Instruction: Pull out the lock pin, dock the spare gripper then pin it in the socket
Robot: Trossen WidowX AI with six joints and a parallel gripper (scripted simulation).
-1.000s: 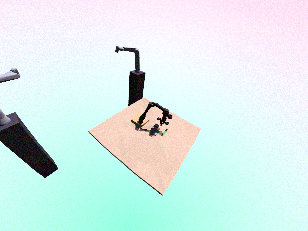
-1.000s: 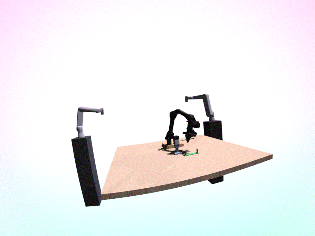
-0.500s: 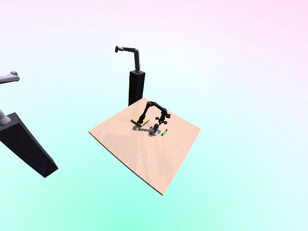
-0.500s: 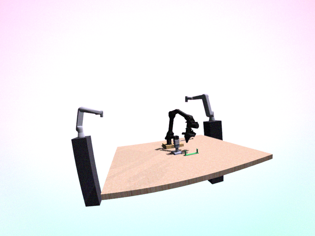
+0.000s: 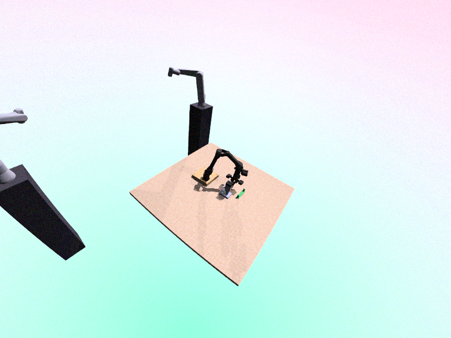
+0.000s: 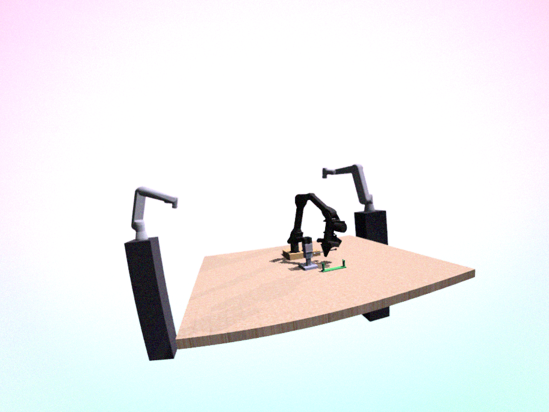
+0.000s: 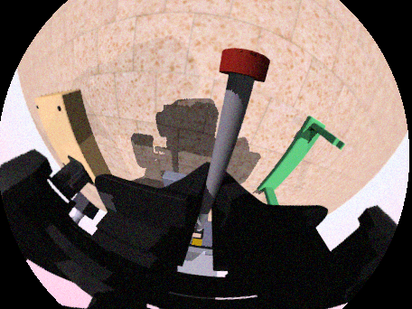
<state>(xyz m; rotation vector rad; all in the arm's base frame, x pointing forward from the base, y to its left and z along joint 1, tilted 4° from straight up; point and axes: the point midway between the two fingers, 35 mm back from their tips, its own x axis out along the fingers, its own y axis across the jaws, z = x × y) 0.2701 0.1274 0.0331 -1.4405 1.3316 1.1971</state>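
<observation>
Now: the mount 11 cm to the right of my gripper tip and 1 cm above it. Also, from my gripper tip: green cradle: 12 cm ahead, 2 cm below; spare gripper: 11 cm to the right, 8 cm above, 1 cm ahead.
</observation>
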